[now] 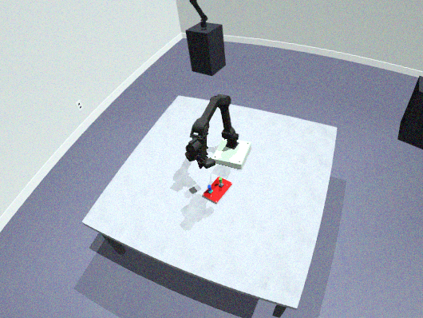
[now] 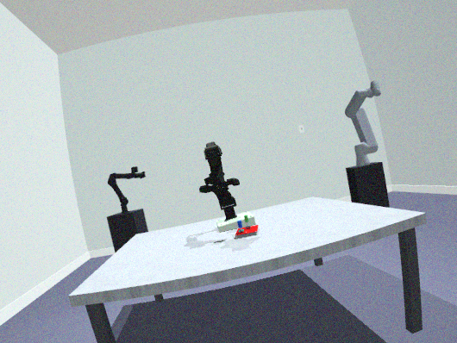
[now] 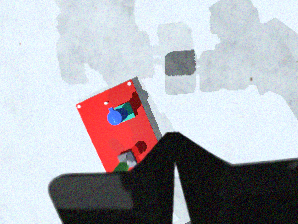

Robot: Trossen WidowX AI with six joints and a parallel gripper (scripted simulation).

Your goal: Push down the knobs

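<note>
Now: gripper tip 10 cm above the green knob, 9 cm to the right of it and 4 cm past it. The rest, counted from my gripper tip: blue knob 10 cm below, 6 cm to the left, 3 cm ahead.
</note>
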